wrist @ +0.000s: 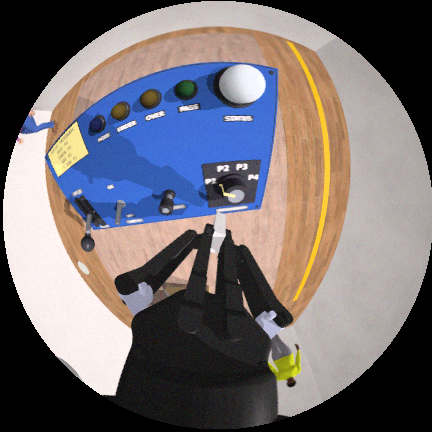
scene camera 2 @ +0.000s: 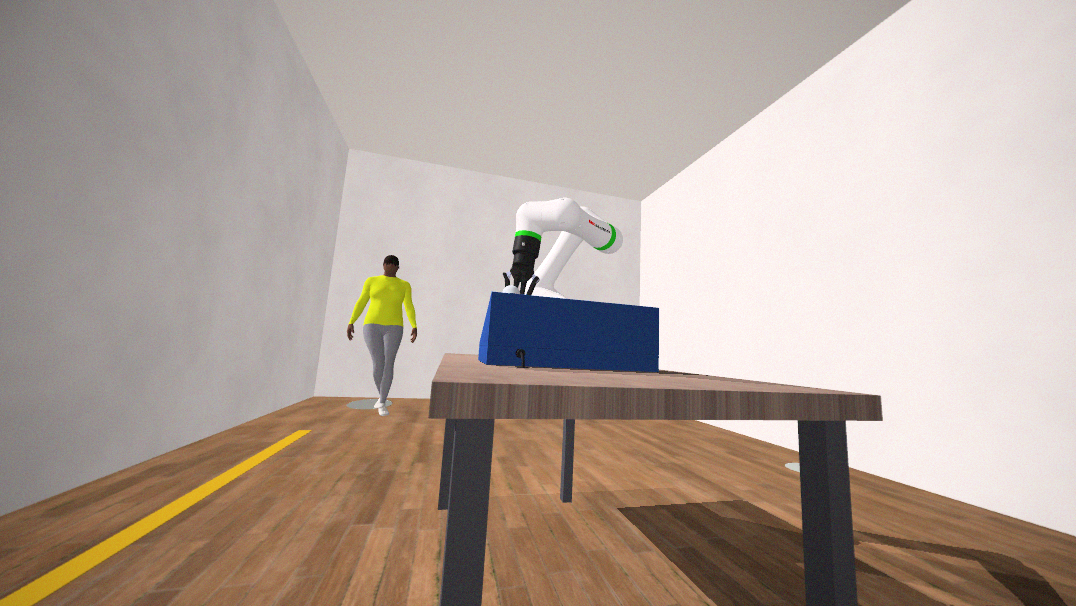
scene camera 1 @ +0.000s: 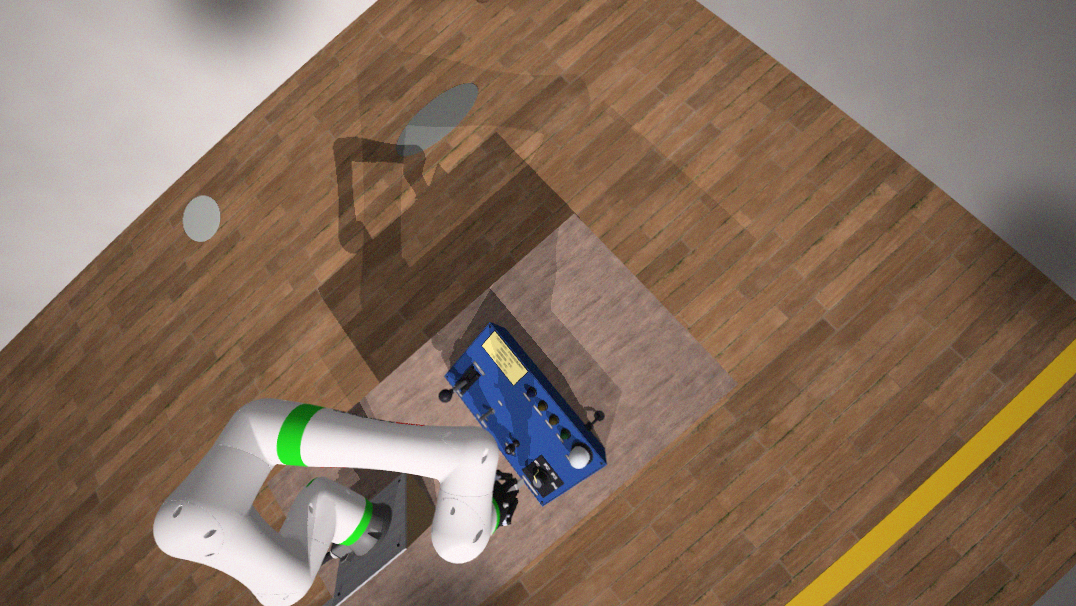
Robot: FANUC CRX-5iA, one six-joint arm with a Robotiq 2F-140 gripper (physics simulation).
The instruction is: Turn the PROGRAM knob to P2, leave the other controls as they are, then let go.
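The PROGRAM knob (scene camera 1: 537,475) (wrist: 234,189) is a black knob with a grey cap on a black plate marked P1 to P4, at the near right corner of the blue control box (scene camera 1: 519,417) (scene camera 2: 572,331) (wrist: 165,145). In the wrist view its yellow pointer runs left from the cap and down the side, toward the P1 label rather than P2. My gripper (scene camera 1: 516,487) (wrist: 217,220) is shut and empty. Its fingertips are beside the knob, over the box's near edge, apart from the knob in the wrist view. In scene camera 2 the box hides the knob.
A white STATUS dome (scene camera 1: 578,456) (wrist: 242,84) and a row of buttons line the far side. A small black joystick (wrist: 167,201), a toggle switch (wrist: 119,211) and a ball-ended lever (wrist: 88,243) stand left of the knob. A person in yellow (scene camera 2: 385,301) is on the floor behind.
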